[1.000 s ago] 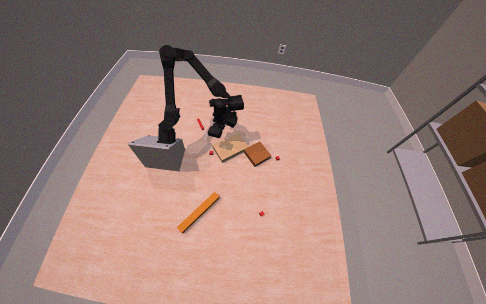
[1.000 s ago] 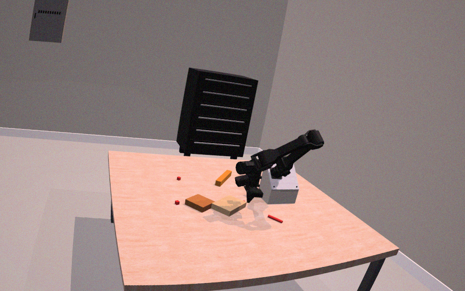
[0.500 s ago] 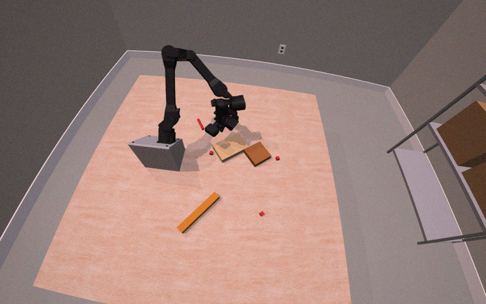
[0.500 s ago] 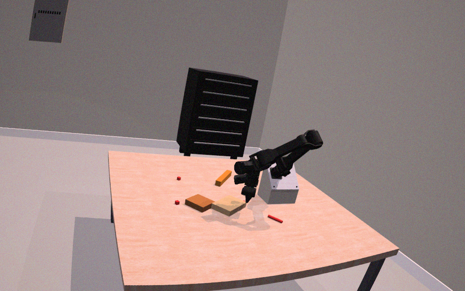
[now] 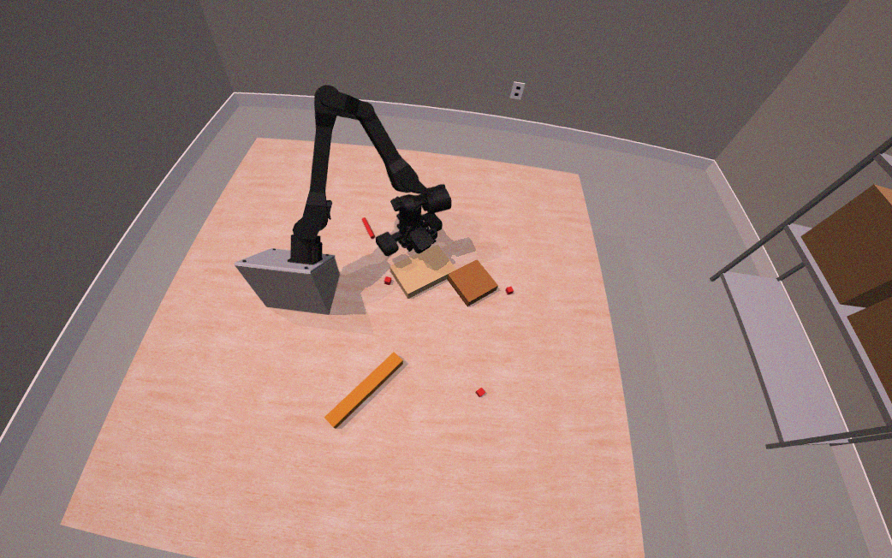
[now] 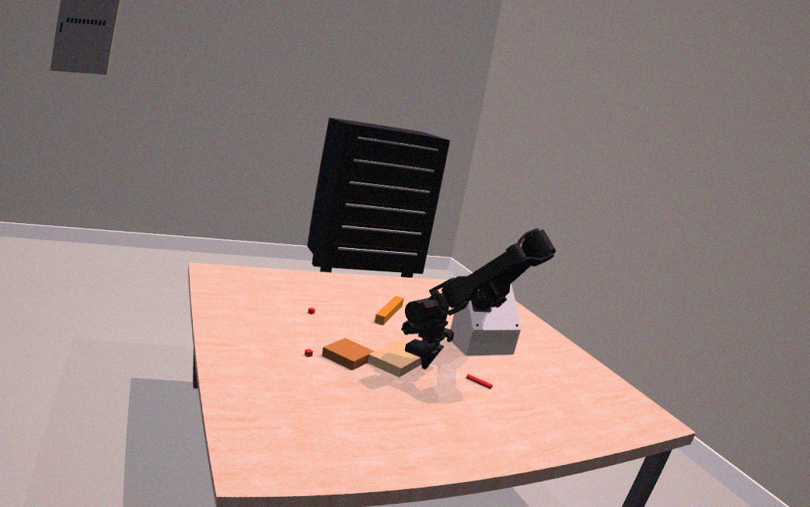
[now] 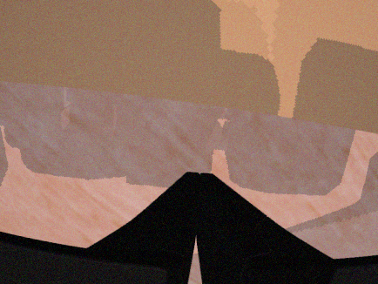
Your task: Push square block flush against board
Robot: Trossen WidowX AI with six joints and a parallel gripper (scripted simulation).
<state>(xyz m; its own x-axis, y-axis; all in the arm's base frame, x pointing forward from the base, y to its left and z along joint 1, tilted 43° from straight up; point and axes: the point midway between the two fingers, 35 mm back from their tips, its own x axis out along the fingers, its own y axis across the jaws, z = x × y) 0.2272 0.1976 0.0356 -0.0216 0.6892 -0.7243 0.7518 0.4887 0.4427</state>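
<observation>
Now: the light tan board 6 cm to the right of my gripper tip and 5 cm ahead of it. Also, from my gripper tip: long orange bar (42 cm to the right, 5 cm behind); then red stick (14 cm behind, 7 cm to the left, 1 cm below); then brown square block (19 cm ahead, 8 cm to the right).
</observation>
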